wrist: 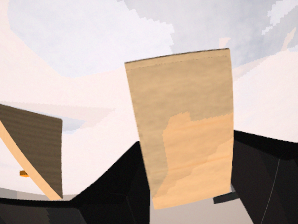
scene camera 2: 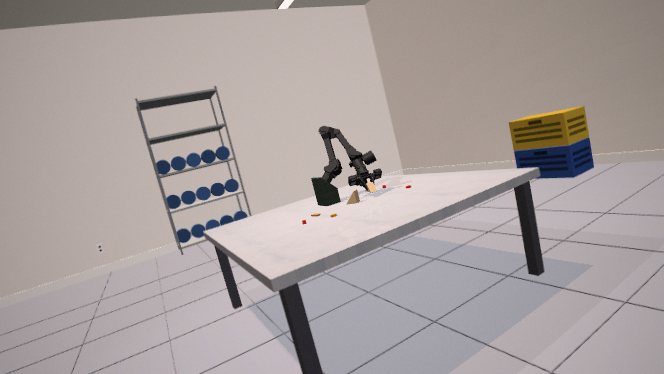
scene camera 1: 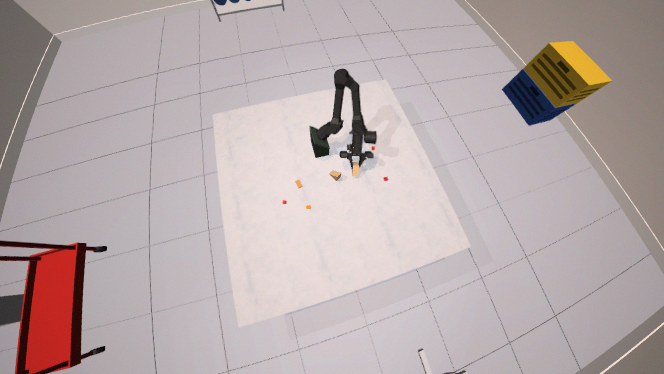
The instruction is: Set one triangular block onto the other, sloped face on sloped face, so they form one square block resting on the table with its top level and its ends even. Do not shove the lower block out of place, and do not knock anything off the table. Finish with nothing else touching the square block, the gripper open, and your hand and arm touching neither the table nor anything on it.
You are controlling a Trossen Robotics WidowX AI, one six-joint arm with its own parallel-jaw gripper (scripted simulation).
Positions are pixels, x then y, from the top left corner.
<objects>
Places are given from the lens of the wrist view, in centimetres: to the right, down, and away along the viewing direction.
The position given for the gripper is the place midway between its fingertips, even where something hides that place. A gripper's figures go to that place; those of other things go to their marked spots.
gripper (wrist: 179, 142): 2, 2, 10
triangular block (wrist: 183, 103): 1, 0, 6
</objects>
